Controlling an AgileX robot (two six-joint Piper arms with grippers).
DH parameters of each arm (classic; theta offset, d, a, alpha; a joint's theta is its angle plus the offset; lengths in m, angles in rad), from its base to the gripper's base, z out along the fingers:
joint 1: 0 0.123 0 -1.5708
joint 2: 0.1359 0 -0.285 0
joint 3: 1.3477 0 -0.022 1.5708
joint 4: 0 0.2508 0 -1.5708
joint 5: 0 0 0.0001 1.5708
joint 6: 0 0.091 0 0
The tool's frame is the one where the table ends.
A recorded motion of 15 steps. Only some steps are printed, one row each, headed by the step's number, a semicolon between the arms.
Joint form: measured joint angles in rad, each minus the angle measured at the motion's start. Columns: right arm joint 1, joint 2, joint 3, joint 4, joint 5, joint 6; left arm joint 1, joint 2, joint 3, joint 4, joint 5, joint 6.
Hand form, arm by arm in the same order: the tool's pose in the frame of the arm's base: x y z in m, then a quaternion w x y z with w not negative. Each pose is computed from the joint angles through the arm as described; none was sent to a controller.
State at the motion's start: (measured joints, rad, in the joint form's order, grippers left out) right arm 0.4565 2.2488 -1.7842 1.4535 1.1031 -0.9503; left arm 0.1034 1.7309 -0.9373 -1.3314 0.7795 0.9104
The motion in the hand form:
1: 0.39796 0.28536 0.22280 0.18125 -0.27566 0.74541 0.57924; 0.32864 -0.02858 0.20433 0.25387 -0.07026 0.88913 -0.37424
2: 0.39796 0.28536 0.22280 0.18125 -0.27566 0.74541 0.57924; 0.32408 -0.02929 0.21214 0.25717 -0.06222 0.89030 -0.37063
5: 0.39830 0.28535 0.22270 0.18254 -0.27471 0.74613 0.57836; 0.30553 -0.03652 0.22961 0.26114 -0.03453 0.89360 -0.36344
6: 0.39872 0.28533 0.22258 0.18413 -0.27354 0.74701 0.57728; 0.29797 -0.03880 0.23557 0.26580 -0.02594 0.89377 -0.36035
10: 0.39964 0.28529 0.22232 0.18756 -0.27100 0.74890 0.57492; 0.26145 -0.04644 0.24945 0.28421 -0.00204 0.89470 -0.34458
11: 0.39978 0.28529 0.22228 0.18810 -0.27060 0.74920 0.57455; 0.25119 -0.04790 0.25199 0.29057 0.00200 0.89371 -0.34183
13: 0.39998 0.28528 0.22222 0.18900 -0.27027 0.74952 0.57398; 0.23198 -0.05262 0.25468 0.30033 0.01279 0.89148 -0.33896
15: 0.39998 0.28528 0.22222 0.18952 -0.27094 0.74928 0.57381; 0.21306 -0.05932 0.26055 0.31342 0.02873 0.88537 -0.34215
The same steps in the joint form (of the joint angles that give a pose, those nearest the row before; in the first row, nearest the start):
1: 0.0000 0.0000 0.0000 0.0000 0.0000 -0.0015; -0.0019 -0.0298 0.0000 0.0296 0.0000 -0.0218
2: 0.0000 0.0000 0.0000 0.0000 0.0000 -0.0015; -0.0034 -0.0603 0.0028 0.0585 0.0046 -0.0431
5: 0.0000 0.0000 0.0000 0.0000 -0.0039 -0.0015; -0.0230 -0.1521 0.0342 0.1243 0.0183 -0.0854
6: 0.0000 0.0000 0.0000 0.0000 -0.0088 -0.0015; -0.0299 -0.1888 0.0501 0.1400 0.0183 -0.0940
10: 0.0000 0.0000 0.0000 0.0000 -0.0192 -0.0015; -0.0587 -0.3457 0.1506 0.1853 -0.0044 -0.1156
11: 0.0000 0.0000 0.0000 0.0000 -0.0209 -0.0015; -0.0648 -0.3895 0.1808 0.1898 -0.0115 -0.1180
13: 0.0000 0.0000 0.0000 0.0000 -0.0231 -0.0021; -0.0863 -0.4682 0.2381 0.1942 -0.0259 -0.1197
15: 0.0000 0.0000 0.0000 0.0000 -0.0231 -0.0039; -0.1185 -0.5516 0.2829 0.1939 -0.0339 -0.1264

